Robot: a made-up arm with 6 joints. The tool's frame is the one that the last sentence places.
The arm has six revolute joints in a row. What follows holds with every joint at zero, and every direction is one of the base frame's.
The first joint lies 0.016 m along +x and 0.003 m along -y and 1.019 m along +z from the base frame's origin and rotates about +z.
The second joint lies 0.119 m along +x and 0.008 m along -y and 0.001 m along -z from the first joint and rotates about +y.
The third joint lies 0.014 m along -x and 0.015 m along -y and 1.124 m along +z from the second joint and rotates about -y.
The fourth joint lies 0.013 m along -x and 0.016 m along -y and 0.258 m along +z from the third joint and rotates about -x.
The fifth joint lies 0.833 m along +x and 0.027 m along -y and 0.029 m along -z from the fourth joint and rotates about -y.
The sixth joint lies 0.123 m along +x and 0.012 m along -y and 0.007 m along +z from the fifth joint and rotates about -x.
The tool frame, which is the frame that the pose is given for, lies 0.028 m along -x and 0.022 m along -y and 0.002 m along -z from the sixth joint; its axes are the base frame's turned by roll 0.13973, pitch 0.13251 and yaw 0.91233 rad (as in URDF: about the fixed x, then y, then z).
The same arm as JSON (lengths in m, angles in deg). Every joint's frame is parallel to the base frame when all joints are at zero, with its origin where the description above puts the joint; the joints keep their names.
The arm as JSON. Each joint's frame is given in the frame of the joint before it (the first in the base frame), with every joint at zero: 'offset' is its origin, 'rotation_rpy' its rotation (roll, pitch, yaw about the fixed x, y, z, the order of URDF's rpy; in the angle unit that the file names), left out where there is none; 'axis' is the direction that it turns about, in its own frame. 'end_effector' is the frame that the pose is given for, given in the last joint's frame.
{
  "length_unit": "m",
  "angle_unit": "deg",
  "chain": [
    {
      "id": "joint 1",
      "offset": [
        0.016,
        -0.003,
        1.019
      ],
      "axis": [
        0.0,
        0.0,
        1.0
      ]
    },
    {
      "id": "joint 2",
      "offset": [
        0.119,
        -0.008,
        -0.001
      ],
      "axis": [
        0.0,
        1.0,
        0.0
      ]
    },
    {
      "id": "joint 3",
      "offset": [
        -0.014,
        -0.015,
        1.124
      ],
      "axis": [
        0.0,
        -1.0,
        0.0
      ]
    },
    {
      "id": "joint 4",
      "offset": [
        -0.013,
        -0.016,
        0.258
      ],
      "axis": [
        -1.0,
        0.0,
        0.0
      ]
    },
    {
      "id": "joint 5",
      "offset": [
        0.833,
        -0.027,
        -0.029
      ],
      "axis": [
        0.0,
        -1.0,
        0.0
      ]
    },
    {
      "id": "joint 6",
      "offset": [
        0.123,
        -0.012,
        0.007
      ],
      "axis": [
        -1.0,
        0.0,
        0.0
      ]
    }
  ],
  "end_effector": {
    "offset": [
      -0.028,
      -0.022,
      -0.002
    ],
    "rotation_rpy": [
      8.01,
      7.59,
      52.27
    ]
  }
}

